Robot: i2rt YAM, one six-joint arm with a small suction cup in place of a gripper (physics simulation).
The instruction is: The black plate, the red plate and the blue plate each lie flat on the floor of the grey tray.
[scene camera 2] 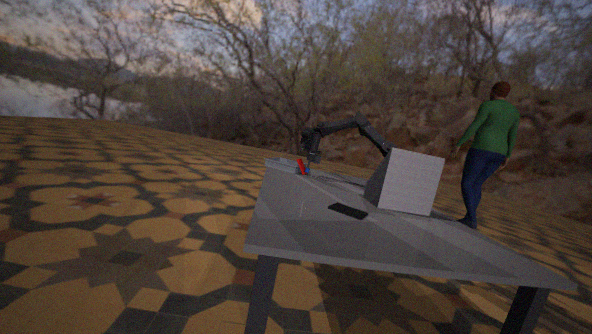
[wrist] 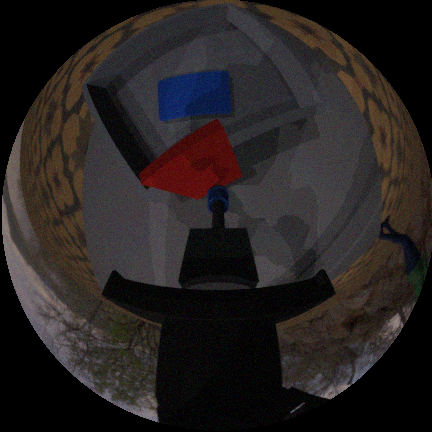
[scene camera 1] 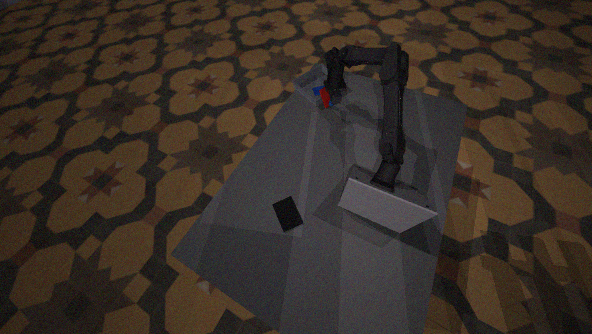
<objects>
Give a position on a red plate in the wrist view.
203, 158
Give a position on a blue plate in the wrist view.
206, 92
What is my suction cup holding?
A red plate.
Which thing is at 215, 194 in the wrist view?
My suction cup.
</objects>
